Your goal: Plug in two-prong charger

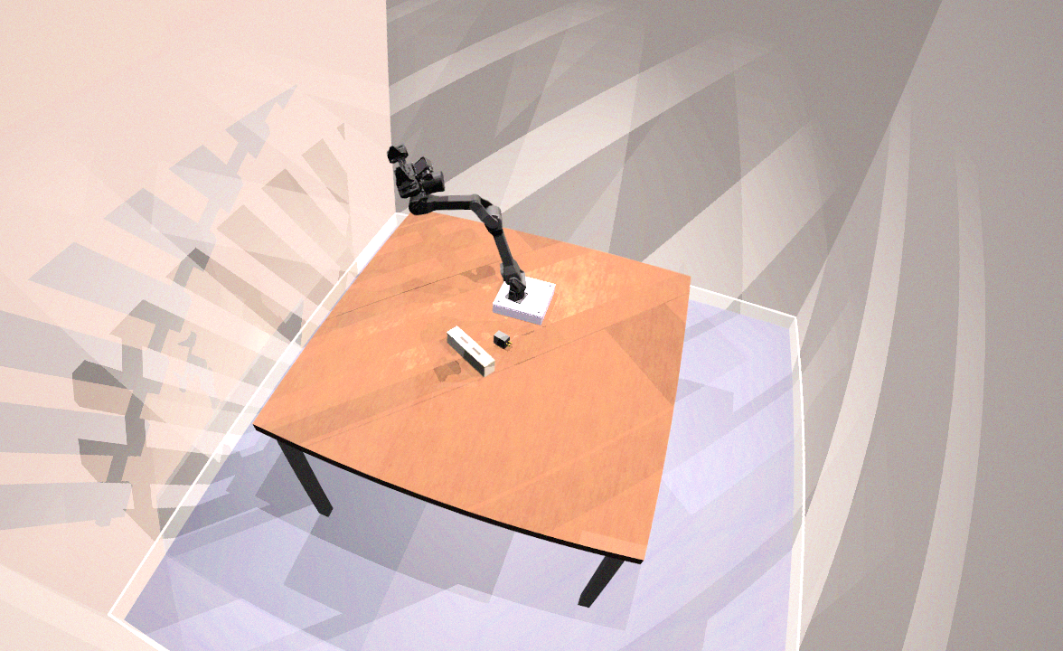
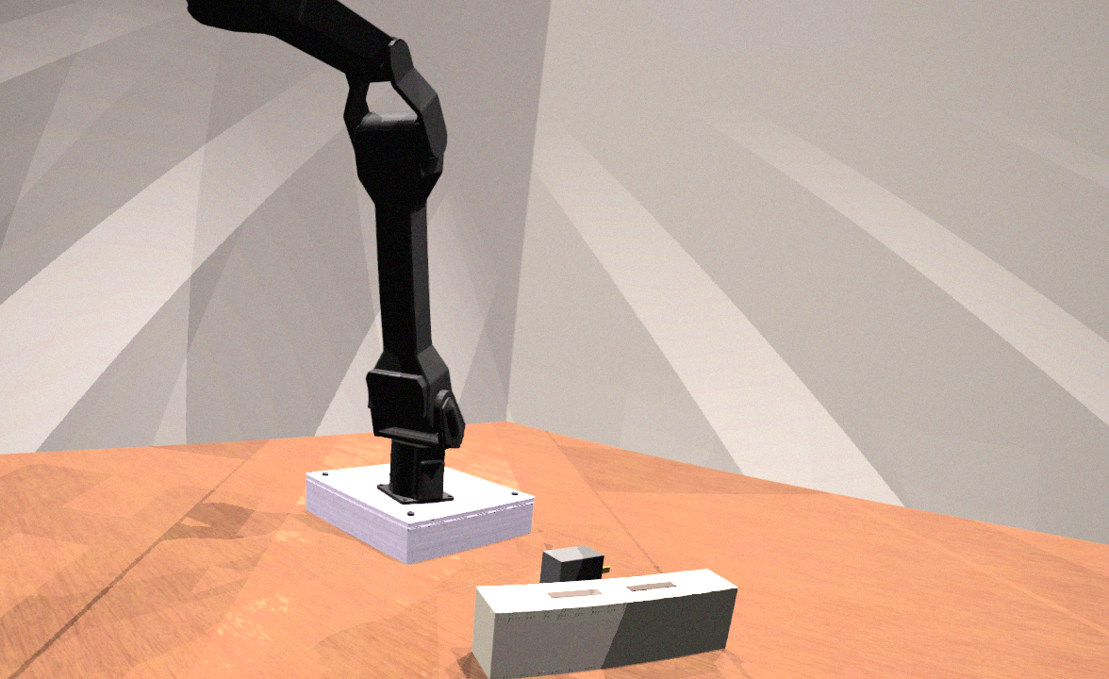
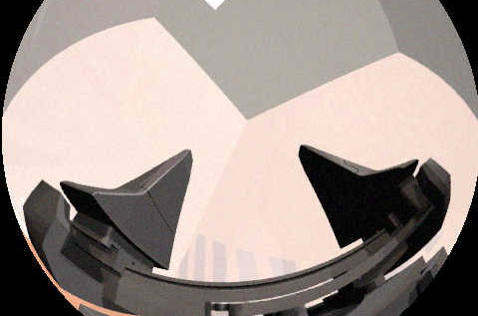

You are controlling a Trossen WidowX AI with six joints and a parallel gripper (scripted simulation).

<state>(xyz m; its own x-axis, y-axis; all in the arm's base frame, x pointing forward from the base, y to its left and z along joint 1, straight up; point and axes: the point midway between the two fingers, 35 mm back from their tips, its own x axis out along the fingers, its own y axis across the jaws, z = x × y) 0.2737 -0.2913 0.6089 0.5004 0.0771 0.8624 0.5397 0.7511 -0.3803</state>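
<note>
Right now my gripper tip is 66 cm above the two-prong charger, 36 cm to the right of it and 9 cm past it.
</note>
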